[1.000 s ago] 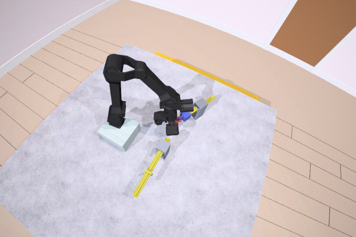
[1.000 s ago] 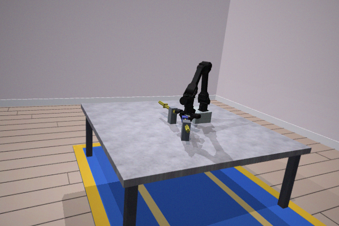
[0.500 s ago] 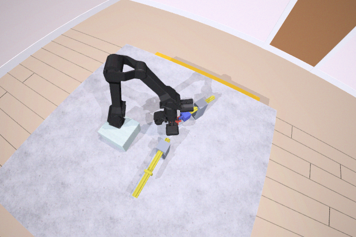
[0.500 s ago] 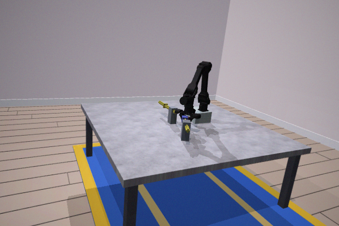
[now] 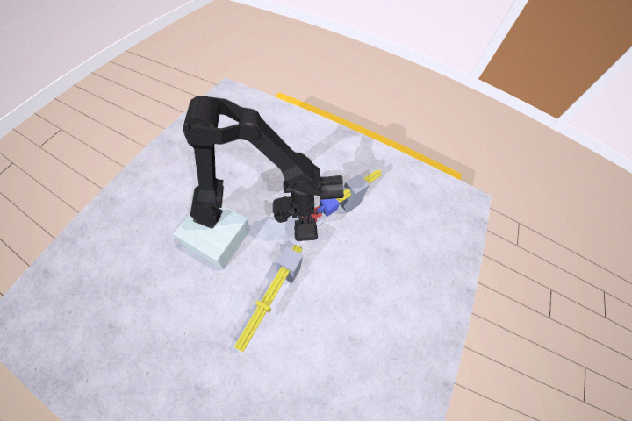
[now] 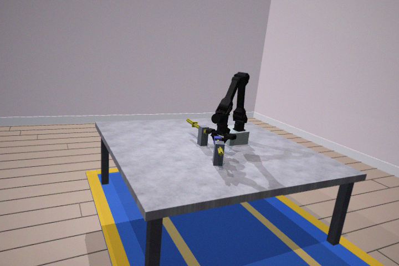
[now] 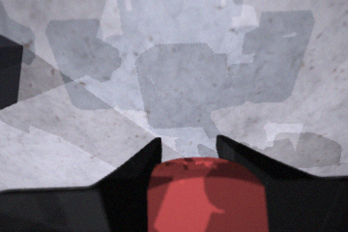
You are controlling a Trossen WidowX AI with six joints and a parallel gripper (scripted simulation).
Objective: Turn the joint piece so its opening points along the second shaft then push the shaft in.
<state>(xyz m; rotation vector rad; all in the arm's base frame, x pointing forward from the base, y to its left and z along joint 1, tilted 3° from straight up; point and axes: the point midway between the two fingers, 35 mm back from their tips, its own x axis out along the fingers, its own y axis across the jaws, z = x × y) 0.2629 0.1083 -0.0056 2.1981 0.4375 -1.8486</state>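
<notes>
The red joint piece lies 5 cm above my gripper tip and 1 cm ahead of it.
</notes>
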